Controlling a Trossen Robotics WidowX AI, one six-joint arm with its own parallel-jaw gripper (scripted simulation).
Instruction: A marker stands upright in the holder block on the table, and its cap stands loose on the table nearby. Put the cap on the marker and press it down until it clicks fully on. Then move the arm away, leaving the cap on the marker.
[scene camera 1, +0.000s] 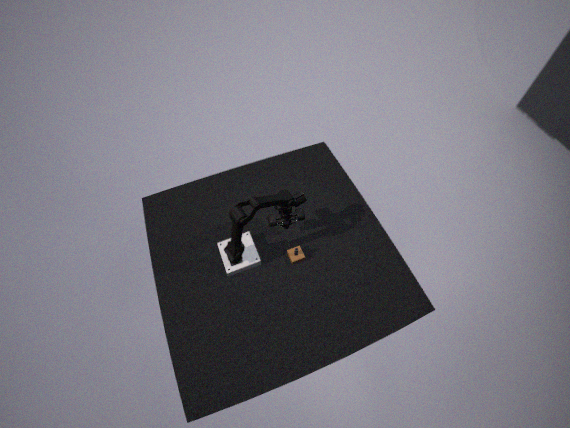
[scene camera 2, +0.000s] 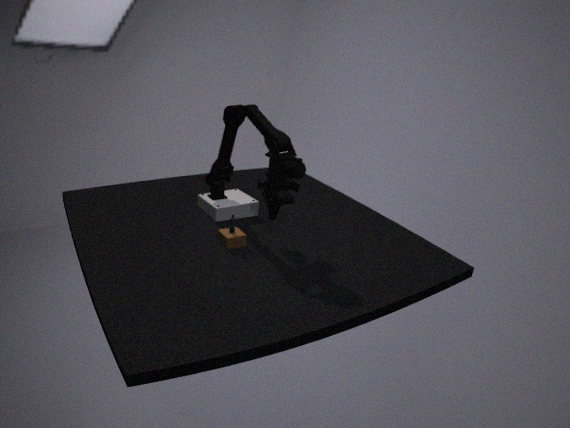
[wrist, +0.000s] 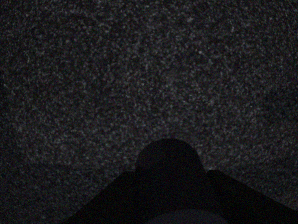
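Gripper (scene camera 2: 272, 214) (wrist: 170, 181), carrying a marker cap.
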